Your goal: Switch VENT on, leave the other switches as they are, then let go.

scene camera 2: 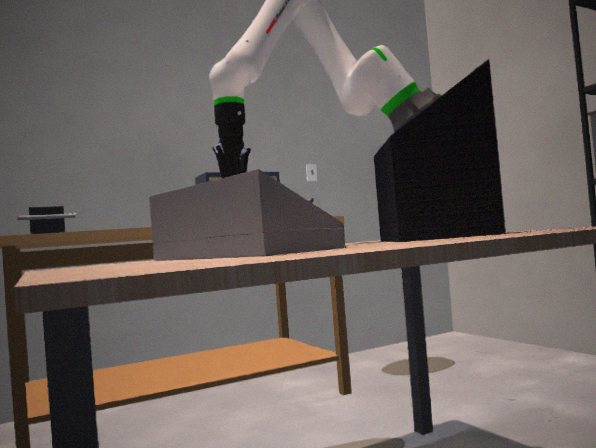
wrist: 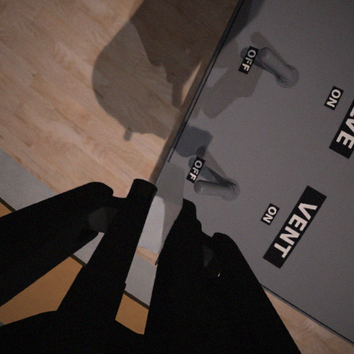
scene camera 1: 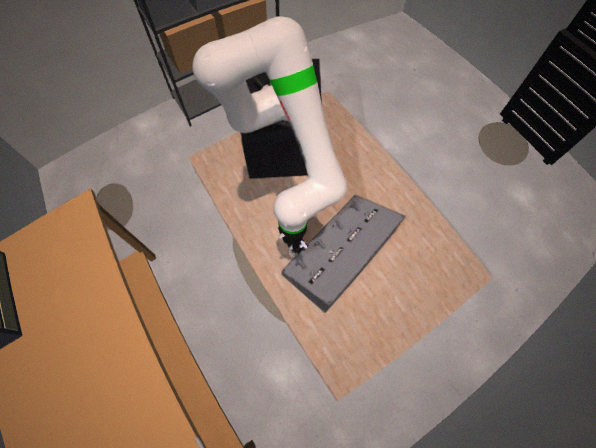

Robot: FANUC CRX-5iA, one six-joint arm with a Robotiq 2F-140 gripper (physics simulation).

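Seen in the pictures: gripper, fingertip midpoint: (scene camera 1: 293, 252); arm's base at its link origin: (scene camera 2: 416, 119).
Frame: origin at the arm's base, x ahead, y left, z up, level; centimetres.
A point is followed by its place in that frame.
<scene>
The grey switch panel (scene camera 1: 360, 260) {x 61.8, y -26.2, z -19.1 cm} (scene camera 2: 210, 215) {x 64.5, y -17.6, z -26.0 cm} (wrist: 285, 135) lies on the wooden table (scene camera 1: 400, 310) {x 88.3, y -26.2, z -36.3 cm} (wrist: 50, 90). In the wrist view the VENT label (wrist: 295, 227) is at the lower right. The VENT lever (wrist: 215, 188) leans to the OFF side, skewed, its tip below the OFF label (wrist: 196, 169). The VALVE lever (wrist: 277, 67) leans to OFF. My gripper (scene camera 1: 298, 248) {x 39.4, y -40.5, z -20.8 cm} (wrist: 167, 182) is shut and empty, at the panel's edge beside the VENT lever's tip; whether they touch is unclear. In scene camera 2 its fingertips are hidden behind the panel.
The robot's black pedestal (scene camera 1: 275, 155) {x 3.6, y -12.0, z -18.0 cm} (scene camera 2: 440, 175) {x 9.5, y 11.9, z -19.1 cm} stands on the table behind the panel. An orange bench (scene camera 1: 60, 325) stands beside the table. A black cabinet (scene camera 1: 545, 95) stands at the upper right. A shelf rack (scene camera 2: 580, 75) stands at the right edge of scene camera 2.
</scene>
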